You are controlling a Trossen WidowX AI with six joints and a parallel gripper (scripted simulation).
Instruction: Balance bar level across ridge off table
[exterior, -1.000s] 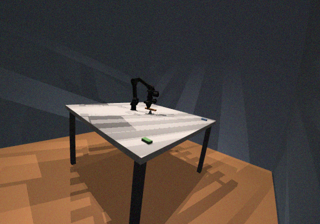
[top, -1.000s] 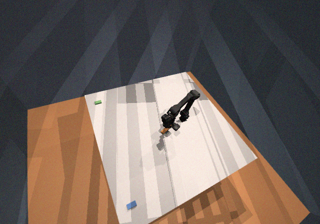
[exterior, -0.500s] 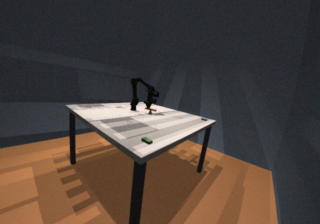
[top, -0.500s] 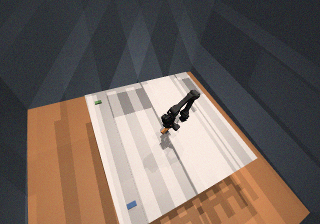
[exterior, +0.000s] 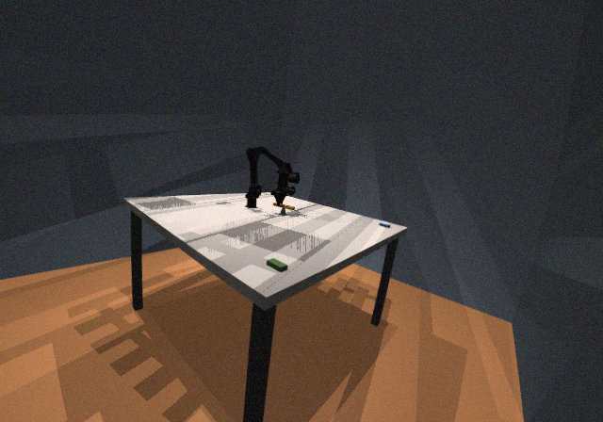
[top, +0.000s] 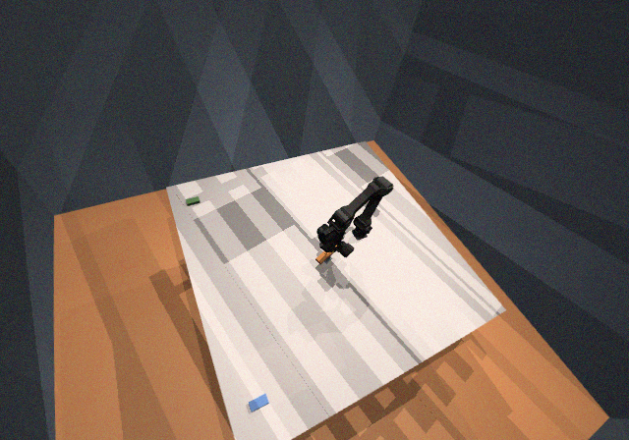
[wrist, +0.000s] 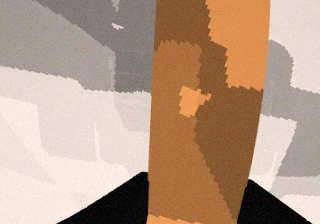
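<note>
The orange bar lies 3 cm ahead of my gripper tip and 1 cm to the left of it. The rest, counted from my gripper tip: blue block (53 cm ahead, 44 cm to the left, 5 cm below); green block (56 cm to the right, 53 cm ahead, 5 cm below).
</note>
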